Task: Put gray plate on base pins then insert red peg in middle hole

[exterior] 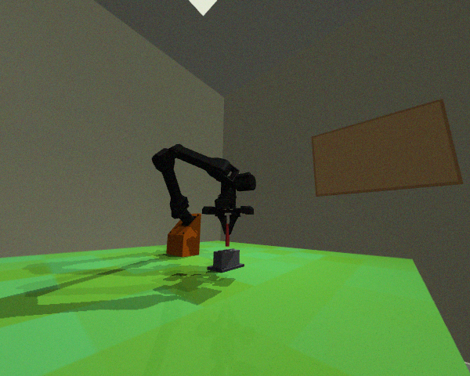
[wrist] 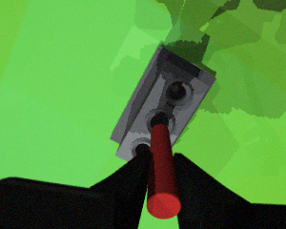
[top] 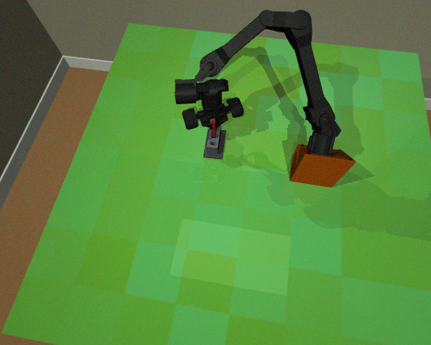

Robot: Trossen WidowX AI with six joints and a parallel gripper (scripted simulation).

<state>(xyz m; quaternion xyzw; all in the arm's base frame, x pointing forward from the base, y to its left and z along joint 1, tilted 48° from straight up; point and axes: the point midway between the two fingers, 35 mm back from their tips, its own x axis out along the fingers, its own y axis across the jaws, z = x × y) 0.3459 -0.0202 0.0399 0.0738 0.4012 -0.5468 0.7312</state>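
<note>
My gripper tip is now right at the red peg. Also, from my gripper tip: gray plate 70 mm below.
</note>
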